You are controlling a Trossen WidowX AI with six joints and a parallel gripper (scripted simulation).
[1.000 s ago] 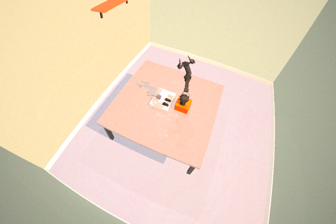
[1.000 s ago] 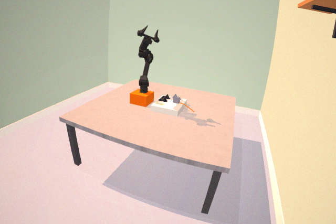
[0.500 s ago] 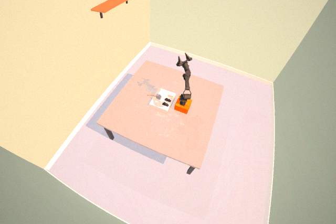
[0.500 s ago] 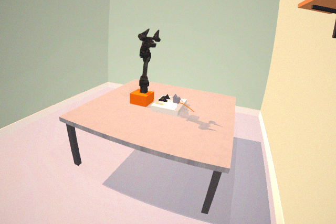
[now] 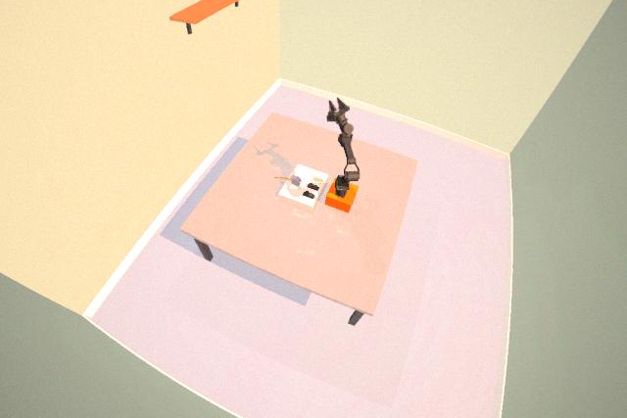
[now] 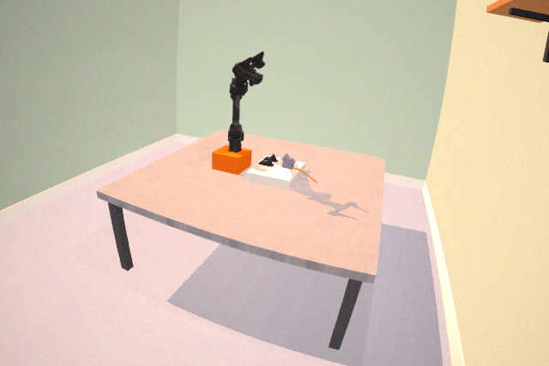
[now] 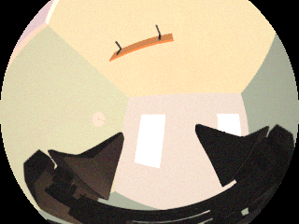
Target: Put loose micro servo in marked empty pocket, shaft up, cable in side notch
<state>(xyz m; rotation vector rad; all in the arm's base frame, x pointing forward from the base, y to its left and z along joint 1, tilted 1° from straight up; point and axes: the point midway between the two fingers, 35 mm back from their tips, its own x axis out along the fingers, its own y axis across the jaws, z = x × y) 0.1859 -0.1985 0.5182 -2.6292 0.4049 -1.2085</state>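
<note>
Right now the deck is 100 mm ahead of my gripper tip, 210 mm to the left of it and 620 mm below it.
</note>
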